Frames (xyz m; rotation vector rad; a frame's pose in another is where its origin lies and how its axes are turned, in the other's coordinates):
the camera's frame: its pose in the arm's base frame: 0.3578 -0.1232 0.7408 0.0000 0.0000 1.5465
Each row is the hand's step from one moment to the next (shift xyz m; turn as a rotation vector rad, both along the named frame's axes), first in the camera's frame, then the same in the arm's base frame.
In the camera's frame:
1: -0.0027 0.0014 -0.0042 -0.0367 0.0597 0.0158
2: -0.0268 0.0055 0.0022 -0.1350 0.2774 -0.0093
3: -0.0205 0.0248 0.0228 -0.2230 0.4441 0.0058
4: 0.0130 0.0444 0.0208 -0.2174 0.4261 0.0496
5: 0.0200 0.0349 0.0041 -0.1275 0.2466 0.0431
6: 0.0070 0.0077 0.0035 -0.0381 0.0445 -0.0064
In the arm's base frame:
1: -0.0015 -0.0027 -0.0042 -0.0606 -0.0352 0.0158
2: -0.0061 -0.0267 0.0022 -0.2806 -0.1282 -0.0093
3: -0.0253 -0.0199 0.0228 -0.4494 -0.2121 0.0058
4: -0.0441 0.0141 0.0208 -0.4313 -0.2070 0.0496
5: -0.0344 0.0208 0.0041 -0.2496 -0.1215 0.0431
6: -0.0075 0.0072 0.0035 -0.0454 -0.0370 -0.0064

